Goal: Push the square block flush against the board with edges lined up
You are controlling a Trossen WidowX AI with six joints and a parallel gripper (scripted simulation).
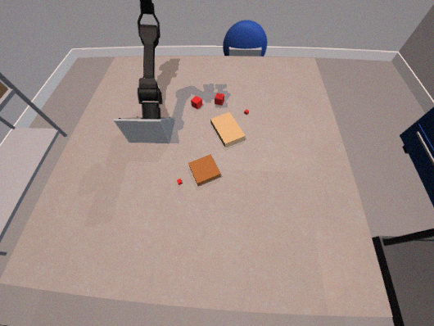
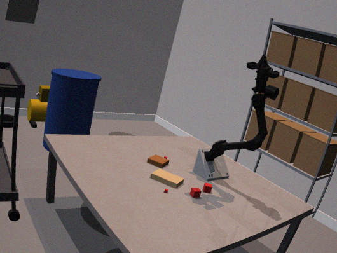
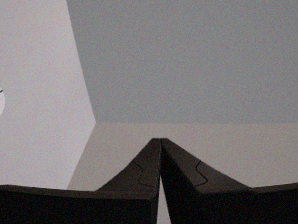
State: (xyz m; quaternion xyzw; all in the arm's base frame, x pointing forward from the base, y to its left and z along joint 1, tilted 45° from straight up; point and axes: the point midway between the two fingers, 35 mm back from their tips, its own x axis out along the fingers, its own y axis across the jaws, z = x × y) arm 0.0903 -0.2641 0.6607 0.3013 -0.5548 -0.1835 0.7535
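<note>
Right now the pale wooden board is 220 mm ahead of my gripper tip, 240 mm to the right of it and 790 mm below it. The rest, counted from my gripper tip: square block (140 mm ahead, 460 mm to the right, 790 mm below).
</note>
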